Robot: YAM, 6 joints.
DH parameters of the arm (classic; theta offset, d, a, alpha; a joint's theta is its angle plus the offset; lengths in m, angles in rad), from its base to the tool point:
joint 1: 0 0.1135 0.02 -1.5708
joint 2: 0 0 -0.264 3.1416
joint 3: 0.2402 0 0.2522 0
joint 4: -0.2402 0 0.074 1.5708
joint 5: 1.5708 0 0 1.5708
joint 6: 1.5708 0.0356 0 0
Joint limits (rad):
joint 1: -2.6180..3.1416
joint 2: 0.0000..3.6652
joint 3: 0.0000..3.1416
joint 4: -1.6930..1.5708
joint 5: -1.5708..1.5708
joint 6: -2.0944..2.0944
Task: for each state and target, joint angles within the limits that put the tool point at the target. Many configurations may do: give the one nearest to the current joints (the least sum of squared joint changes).
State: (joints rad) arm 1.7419 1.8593 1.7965 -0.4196 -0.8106 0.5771
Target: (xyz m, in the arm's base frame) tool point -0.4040 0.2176 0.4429
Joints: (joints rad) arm 2.5921 1.9849 2.1336 -0.2288 -0.7963 0.5771
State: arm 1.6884 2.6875 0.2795 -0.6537 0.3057 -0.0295
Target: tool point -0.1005 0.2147 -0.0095
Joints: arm 2.0490 2.2305 0.8196 -0.5699 0.2723 -0.0295
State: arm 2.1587 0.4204 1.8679 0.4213 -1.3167 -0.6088
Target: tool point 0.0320 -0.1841 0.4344
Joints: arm 1.9346 0.0000 1.1385 0.2648 -1.5601 -0.6088
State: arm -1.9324 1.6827 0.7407 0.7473 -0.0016 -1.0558
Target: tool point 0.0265 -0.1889 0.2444
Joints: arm -1.4519 0.8891 0.2365 0.9020 -0.1099 -1.0558
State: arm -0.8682 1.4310 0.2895 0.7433 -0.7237 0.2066
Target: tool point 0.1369 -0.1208 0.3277
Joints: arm -0.8581 0.8450 0.4716 0.9011 -0.7629 0.2066
